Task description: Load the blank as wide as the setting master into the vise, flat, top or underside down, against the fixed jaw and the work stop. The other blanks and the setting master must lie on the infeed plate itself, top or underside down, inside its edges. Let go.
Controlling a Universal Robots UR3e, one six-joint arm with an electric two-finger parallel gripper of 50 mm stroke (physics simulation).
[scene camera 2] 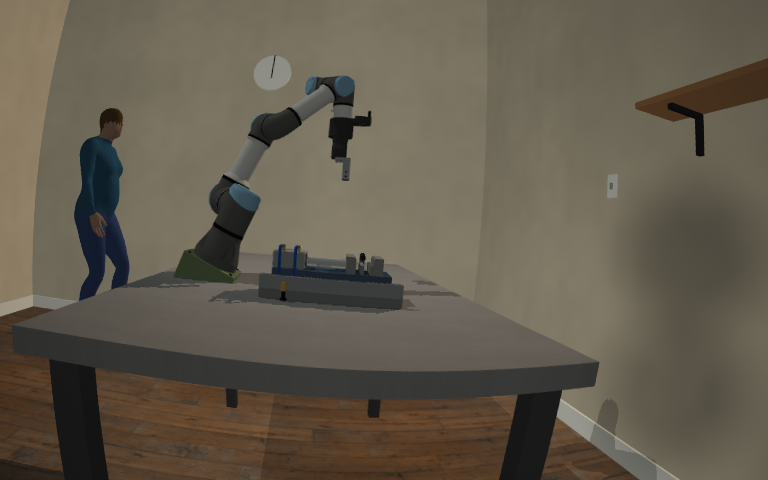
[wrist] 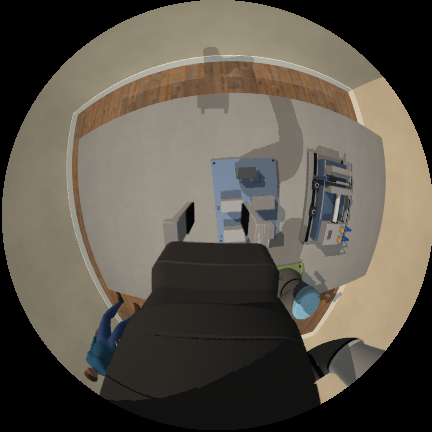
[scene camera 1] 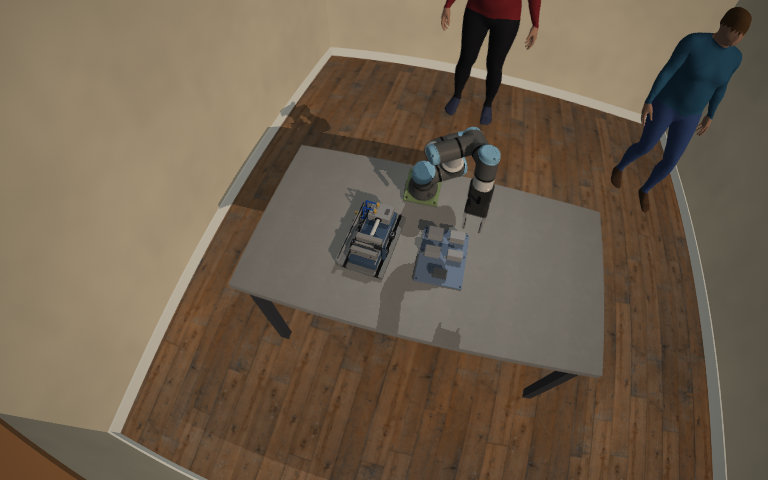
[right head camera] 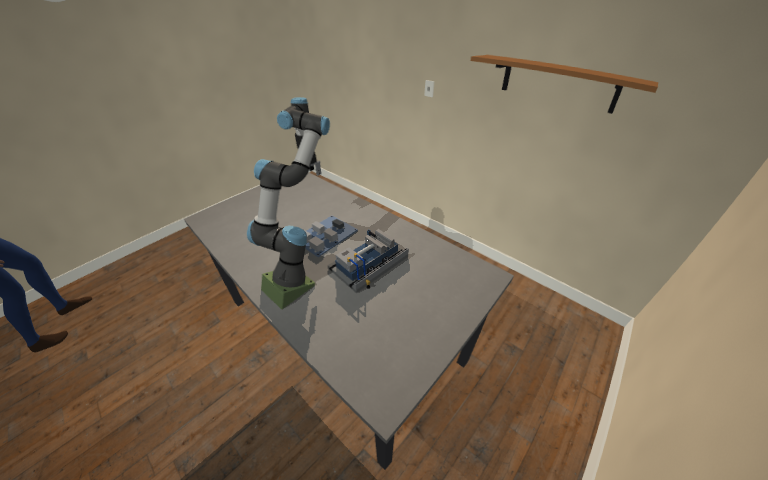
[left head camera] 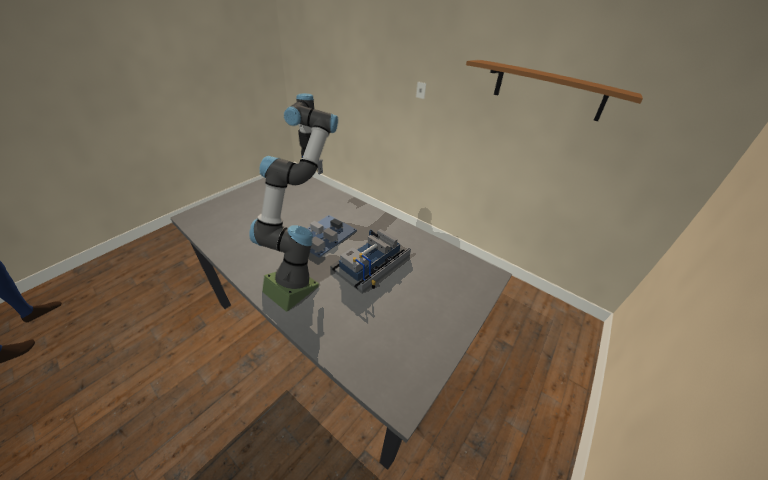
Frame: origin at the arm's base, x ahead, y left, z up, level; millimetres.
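Seen in the pictures: gripper, fingertip midpoint: (scene camera 2: 345, 180) (wrist: 217, 212) (scene camera 1: 471, 228) (right head camera: 315, 172) (left head camera: 316, 171); arm's base, link origin: (scene camera 2: 214, 261) (wrist: 284, 283) (scene camera 1: 423, 186) (right head camera: 288, 278) (left head camera: 292, 279).
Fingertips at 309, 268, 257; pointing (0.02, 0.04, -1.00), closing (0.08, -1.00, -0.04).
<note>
Offsets run from my fingertips to a thing's top centre, as dx, dy, dz. "spot": to the spot under its first point.
The blue infeed plate {-33, -75, -290} (scene camera 1: 454, 276) (wrist: 224, 175) lies on the table. Several blocks lie on it: a dark grey one {+51, -59, -265} (scene camera 1: 438, 272) (wrist: 247, 173) near one end, and lighter ones, among them two light blocks {-130, -48, -254} (scene camera 1: 457, 237) {-45, -30, -254} (scene camera 1: 454, 255) in one row and two greyer blocks {-112, -136, -254} (scene camera 1: 434, 233) {-27, -119, -254} (scene camera 1: 432, 250) beside them. Which is the setting master, and which widths match, I cannot tell. The vise {+16, -362, -198} (scene camera 1: 369, 238) (scene camera 2: 351, 263) (wrist: 340, 189) stands apart from the plate; I make out no blank between its jaws. My gripper (scene camera 1: 472, 228) (scene camera 2: 345, 178) (wrist: 217, 212) is open and empty, high above the table by the plate's edge. One finger partly hides blocks in the wrist view.
A grey rail {+23, -451, -248} (scene camera 2: 331, 291) runs along the vise's side. Blue hoses {spot: -90, -439, -194} (left head camera: 364, 266) (scene camera 2: 279, 260) rise at its end. The green robot base (left head camera: 286, 295) (scene camera 2: 198, 267) stands at the table edge. A person (scene camera 1: 693, 79) in teal and another in red (scene camera 1: 492, 39) stand beyond the table.
</note>
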